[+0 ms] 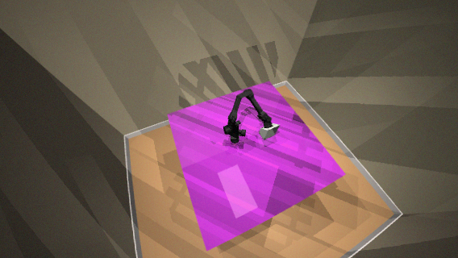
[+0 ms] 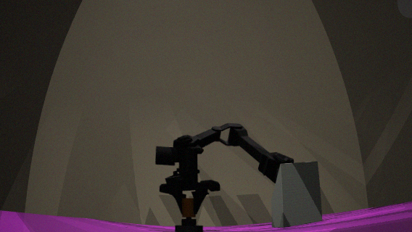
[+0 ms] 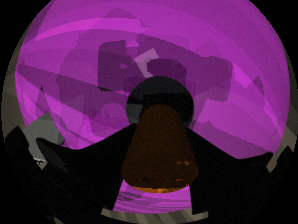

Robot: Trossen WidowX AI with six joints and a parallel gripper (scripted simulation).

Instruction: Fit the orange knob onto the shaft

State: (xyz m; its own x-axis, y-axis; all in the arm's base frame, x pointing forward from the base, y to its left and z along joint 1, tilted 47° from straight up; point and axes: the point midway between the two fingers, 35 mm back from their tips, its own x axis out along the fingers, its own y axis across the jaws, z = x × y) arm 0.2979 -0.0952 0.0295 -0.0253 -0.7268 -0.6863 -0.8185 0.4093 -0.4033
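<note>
Now: gripper tip 30 mm above the dark round pedestal. Also, from my gripper tip: orange knob (20 mm above).
</note>
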